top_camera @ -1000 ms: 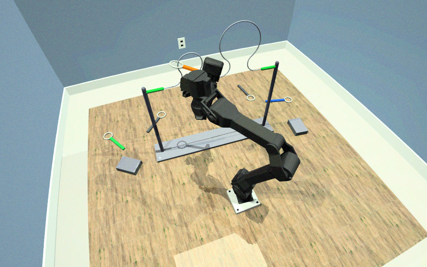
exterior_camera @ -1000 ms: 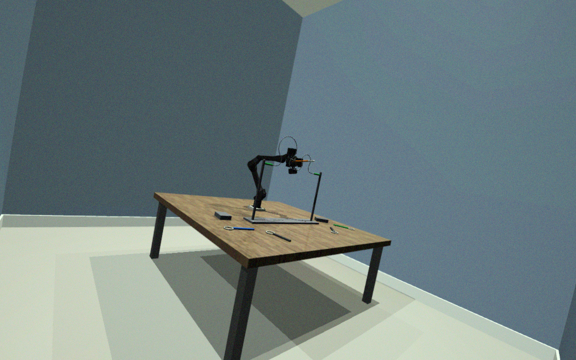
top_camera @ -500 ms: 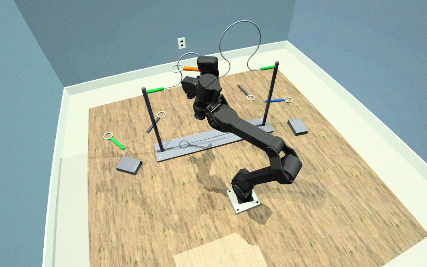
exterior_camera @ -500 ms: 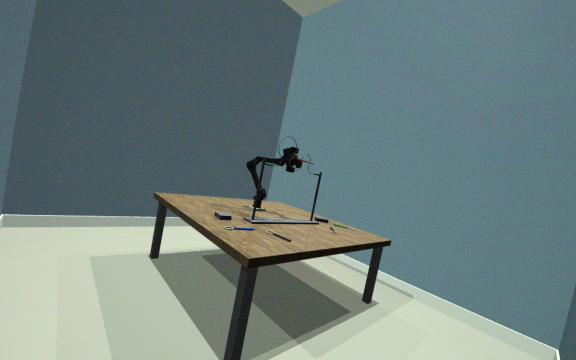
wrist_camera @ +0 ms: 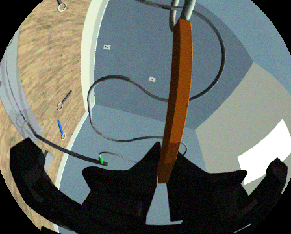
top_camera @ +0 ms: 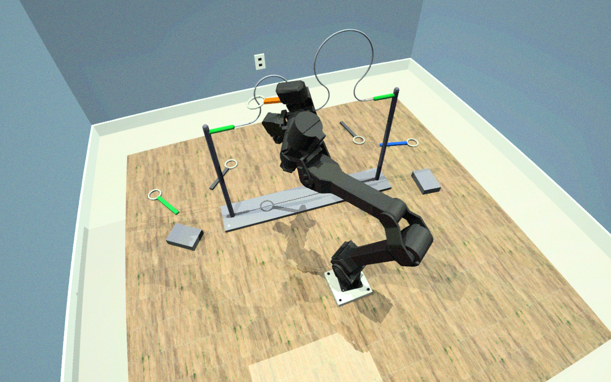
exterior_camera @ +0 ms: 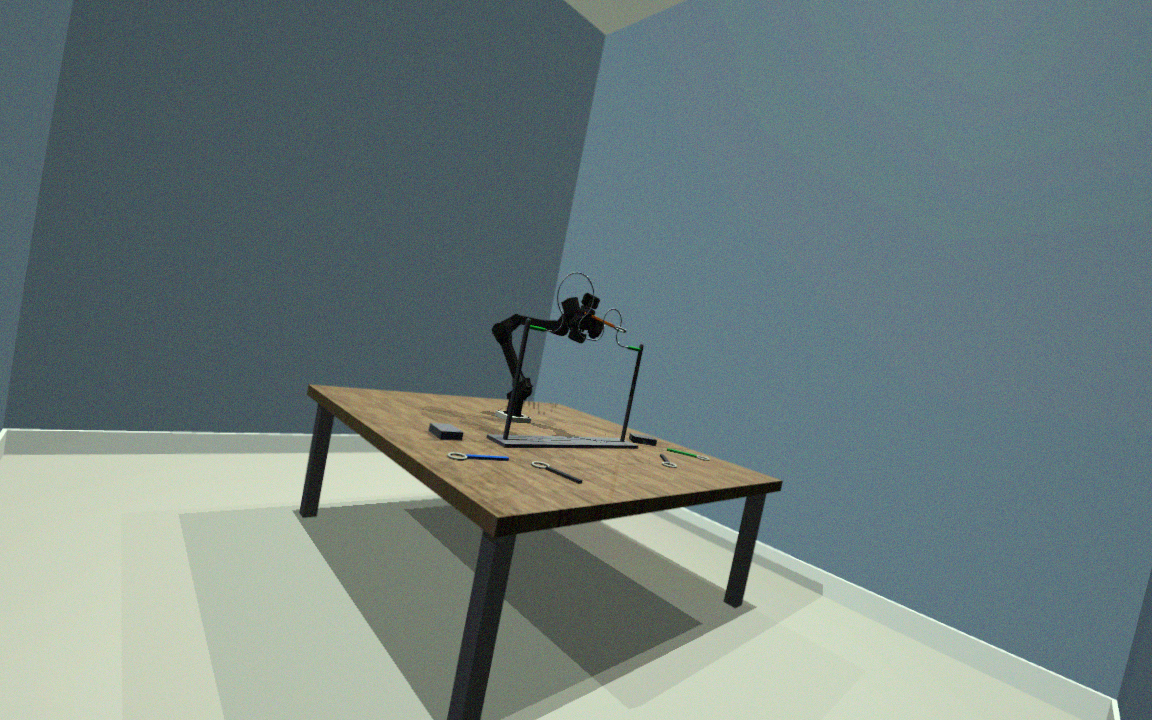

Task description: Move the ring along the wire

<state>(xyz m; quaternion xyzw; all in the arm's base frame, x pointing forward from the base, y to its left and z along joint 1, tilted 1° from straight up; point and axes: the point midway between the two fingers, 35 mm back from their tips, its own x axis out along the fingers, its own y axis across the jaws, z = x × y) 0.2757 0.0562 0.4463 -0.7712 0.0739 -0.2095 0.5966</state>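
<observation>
Right now my gripper tip is 90 mm to the right of the ring with orange handle, 30 mm above it and 10 mm short of it.
</observation>
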